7 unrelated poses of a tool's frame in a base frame.
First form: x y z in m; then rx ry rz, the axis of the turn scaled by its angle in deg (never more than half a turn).
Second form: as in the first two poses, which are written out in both.
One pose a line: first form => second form
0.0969 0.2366 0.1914 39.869 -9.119 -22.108 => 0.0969 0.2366 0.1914 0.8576 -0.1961 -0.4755 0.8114
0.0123 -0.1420 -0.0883 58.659 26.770 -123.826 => 0.0123 -0.1420 -0.0883 0.4202 0.1918 -0.8870 2.4366
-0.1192 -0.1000 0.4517 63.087 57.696 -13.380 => -0.1192 -0.1000 0.4517 0.7291 0.6668 -0.1546 1.5103
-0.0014 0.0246 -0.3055 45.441 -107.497 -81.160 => -0.0014 0.0246 -0.3055 0.3197 -0.7562 -0.5709 2.4810
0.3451 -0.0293 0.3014 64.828 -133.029 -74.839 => 0.3451 -0.0293 0.3014 0.3909 -0.8022 -0.4513 2.8943
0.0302 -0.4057 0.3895 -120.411 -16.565 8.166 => 0.0302 -0.4057 0.3895 -0.9884 -0.1360 0.0670 2.1261
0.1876 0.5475 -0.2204 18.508 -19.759 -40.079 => 0.1876 0.5475 -0.2204 0.3827 -0.4085 -0.8287 0.8441
